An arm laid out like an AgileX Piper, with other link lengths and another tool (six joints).
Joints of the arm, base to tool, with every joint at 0 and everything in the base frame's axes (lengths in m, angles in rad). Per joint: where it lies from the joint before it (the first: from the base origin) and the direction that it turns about. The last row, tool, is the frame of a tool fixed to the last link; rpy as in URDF.
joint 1: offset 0 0 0.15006 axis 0 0 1
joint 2: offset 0 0 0 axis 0 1 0
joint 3: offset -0.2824 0 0.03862 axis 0 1 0
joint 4: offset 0.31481 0 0.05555 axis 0.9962 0 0.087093
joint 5: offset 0 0 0 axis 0 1 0
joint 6: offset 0.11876 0 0.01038 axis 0.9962 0 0.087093
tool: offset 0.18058 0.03 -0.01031 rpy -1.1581 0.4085 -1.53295
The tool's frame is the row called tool.
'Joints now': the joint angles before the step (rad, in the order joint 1, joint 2, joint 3, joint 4, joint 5, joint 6). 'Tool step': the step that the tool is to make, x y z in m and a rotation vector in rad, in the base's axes. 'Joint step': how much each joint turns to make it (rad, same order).
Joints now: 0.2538 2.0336 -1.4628 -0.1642 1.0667 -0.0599
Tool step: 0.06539 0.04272 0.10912 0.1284 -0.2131 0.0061
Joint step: 0.0079 -0.0860 -0.2161 0.0812 0.0602 -0.0322
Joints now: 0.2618 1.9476 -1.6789 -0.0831 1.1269 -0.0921
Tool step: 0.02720 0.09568 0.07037 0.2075 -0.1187 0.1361
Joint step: 0.0568 0.0297 -0.2076 0.2011 0.0060 -0.1041
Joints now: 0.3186 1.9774 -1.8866 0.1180 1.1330 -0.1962
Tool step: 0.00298 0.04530 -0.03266 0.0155 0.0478 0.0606
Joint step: 0.0569 0.1394 -0.1140 0.0318 0.0146 -0.0025
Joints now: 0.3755 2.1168 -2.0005 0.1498 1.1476 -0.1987
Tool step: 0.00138 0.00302 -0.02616 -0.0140 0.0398 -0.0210
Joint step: 0.0069 0.0576 -0.0195 -0.0096 0.0000 0.0308
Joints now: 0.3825 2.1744 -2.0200 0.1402 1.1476 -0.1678
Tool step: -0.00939 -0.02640 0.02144 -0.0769 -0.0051 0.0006
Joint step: 0.0000 -0.0502 -0.0055 -0.0774 0.0790 0.0111
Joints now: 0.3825 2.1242 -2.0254 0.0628 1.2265 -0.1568
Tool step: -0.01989 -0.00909 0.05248 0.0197 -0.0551 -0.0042
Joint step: -0.0001 -0.1557 0.0845 -0.0041 0.0124 0.0051
